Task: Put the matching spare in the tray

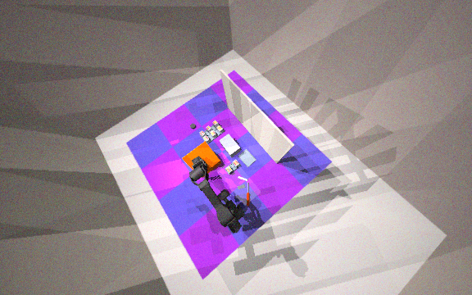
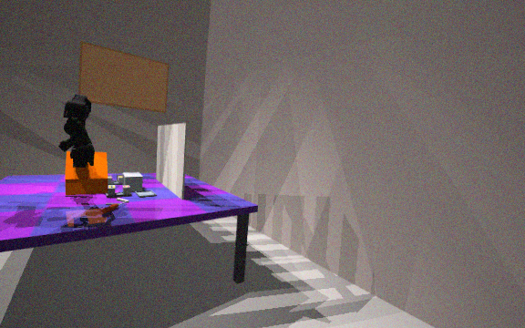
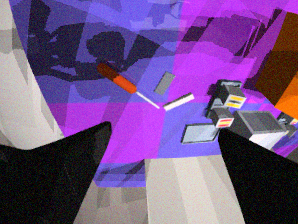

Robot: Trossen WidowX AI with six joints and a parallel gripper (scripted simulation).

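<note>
My gripper tip is 14 cm short of the dark spare, 57 cm to the right of it and 17 cm above it. The rest, counted from my gripper tip: shallow grey tray 26 cm ahead, 22 cm to the left, 21 cm below; then upright mirror panel 42 cm ahead, 39 cm to the left, 1 cm above; then unit 20 cm ahead, 39 cm to the left, 16 cm below.
</note>
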